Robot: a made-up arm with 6 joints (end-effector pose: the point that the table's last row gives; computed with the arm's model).
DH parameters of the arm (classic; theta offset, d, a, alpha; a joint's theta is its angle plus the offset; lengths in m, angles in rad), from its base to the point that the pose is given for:
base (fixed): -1.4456 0 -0.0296 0
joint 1: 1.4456 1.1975 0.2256 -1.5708
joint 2: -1.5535 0 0.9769 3.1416
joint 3: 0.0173 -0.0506 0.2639 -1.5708
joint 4: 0 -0.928 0.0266 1.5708
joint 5: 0 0.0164 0.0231 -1.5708
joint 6: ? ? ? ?
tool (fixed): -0.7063 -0.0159 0 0
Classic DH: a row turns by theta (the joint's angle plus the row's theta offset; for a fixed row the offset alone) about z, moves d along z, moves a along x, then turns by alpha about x.
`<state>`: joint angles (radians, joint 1 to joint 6).
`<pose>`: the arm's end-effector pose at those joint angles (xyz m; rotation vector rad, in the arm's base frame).
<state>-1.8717 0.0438 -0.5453 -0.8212 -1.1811 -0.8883</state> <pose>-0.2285 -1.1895 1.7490 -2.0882 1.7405 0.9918</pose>
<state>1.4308 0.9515 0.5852 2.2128 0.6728 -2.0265</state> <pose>0.0925 2.1059 1.5366 0.3362 1.6302 2.2760</pose>
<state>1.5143 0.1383 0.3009 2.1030 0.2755 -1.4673</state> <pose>-0.0703 1.4576 2.5500 -0.0157 0.2985 2.6119</pose>
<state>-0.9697 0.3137 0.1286 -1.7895 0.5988 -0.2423</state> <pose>0.8491 -1.3703 2.1513 1.0774 -2.4532 -0.3021</pose>
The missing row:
joint 6: 0.829 -0.1858 0.0021 1.7943
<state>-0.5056 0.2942 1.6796 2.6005 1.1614 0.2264</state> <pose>0.6082 -0.1281 3.1192 -2.1675 0.9843 -0.1936</pose>
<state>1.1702 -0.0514 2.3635 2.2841 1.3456 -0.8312</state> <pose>-0.4301 -0.4393 2.7060 -1.3839 -1.6405 0.9917</pose>
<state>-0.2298 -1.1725 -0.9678 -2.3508 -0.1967 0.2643</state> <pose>0.3643 -0.0002 2.0698 2.5371 -1.3339 0.9704</pose>
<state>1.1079 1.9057 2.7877 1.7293 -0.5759 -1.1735</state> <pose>0.7197 1.4885 1.8818 0.6020 -0.7886 1.4378</pose>
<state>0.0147 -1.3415 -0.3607 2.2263 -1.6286 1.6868</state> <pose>-0.5239 -0.0345 2.4205 -0.1596 1.5175 -1.4199</pose>
